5 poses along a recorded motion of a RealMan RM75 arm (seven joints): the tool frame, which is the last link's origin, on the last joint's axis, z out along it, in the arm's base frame.
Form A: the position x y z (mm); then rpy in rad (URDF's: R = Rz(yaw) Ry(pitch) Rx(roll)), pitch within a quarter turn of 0, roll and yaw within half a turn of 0.
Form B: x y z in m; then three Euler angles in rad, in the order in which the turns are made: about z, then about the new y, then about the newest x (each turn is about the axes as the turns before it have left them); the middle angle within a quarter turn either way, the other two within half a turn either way. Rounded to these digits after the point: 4 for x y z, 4 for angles.
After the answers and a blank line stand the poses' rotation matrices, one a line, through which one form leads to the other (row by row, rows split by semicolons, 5 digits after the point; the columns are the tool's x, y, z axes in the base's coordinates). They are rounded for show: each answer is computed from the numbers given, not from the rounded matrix.
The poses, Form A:
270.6, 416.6, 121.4, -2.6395, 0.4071, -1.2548
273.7, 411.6, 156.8, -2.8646, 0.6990, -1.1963
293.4, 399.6, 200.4, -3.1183, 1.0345, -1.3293
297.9, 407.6, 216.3, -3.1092, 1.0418, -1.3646
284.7, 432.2, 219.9, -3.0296, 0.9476, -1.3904
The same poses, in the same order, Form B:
0.2706, 0.4166, 0.1214, -1.2548, 0.4071, -2.6395
0.2737, 0.4116, 0.1568, -1.1963, 0.6990, -2.8646
0.2934, 0.3996, 0.2004, -1.3293, 1.0345, -3.1183
0.2979, 0.4076, 0.2163, -1.3646, 1.0418, -3.1092
0.2847, 0.4322, 0.2199, -1.3904, 0.9476, -3.0296

0.28537 -0.89239 0.34957; -0.87281 -0.09129 0.47945; -0.39595 -0.44193 -0.80494
0.28002 -0.95958 0.02811; -0.71243 -0.18809 0.67606; -0.64345 -0.20933 -0.73631
0.12220 -0.97551 -0.18291; -0.49613 -0.21965 0.84001; -0.85961 -0.01190 -0.51082
0.10332 -0.98403 -0.14496; -0.49398 -0.17726 0.85121; -0.86331 -0.01634 -0.50440
0.10472 -0.99389 -0.03483; -0.57416 -0.08902 0.81389; -0.81202 -0.06523 -0.57998

